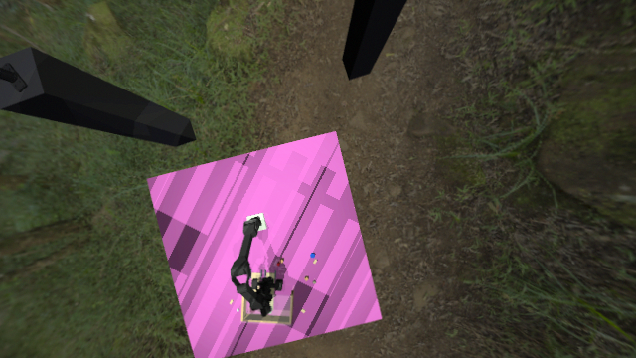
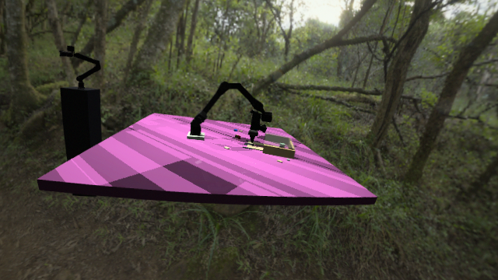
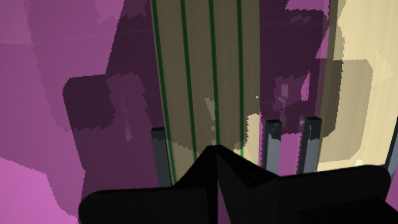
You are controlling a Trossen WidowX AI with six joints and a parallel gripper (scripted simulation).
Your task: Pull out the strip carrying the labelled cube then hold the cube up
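The green-striped strip is 9 cm ahead of my gripper tip and 3 cm to the right of it. Round my gripper tip: blue thing 31 cm to the left, 6 cm behind.
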